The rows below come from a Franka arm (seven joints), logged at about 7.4 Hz.
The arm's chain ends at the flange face. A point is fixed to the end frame.
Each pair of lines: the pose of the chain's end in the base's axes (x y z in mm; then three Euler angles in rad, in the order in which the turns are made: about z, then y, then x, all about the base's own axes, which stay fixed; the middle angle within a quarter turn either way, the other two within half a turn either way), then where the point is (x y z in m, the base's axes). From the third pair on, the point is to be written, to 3 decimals.
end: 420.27 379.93 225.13 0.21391 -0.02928 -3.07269
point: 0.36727 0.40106 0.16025
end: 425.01 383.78 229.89 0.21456 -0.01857 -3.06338
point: 0.37274 0.40559 0.16465
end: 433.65 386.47 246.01 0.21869 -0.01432 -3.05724
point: 0.382 0.409 0.181
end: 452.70 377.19 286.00 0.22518 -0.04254 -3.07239
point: 0.399 0.399 0.222
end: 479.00 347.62 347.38 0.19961 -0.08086 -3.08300
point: 0.422 0.367 0.285
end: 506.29 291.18 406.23 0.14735 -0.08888 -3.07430
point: 0.448 0.309 0.344
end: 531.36 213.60 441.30 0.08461 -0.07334 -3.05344
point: 0.474 0.229 0.379
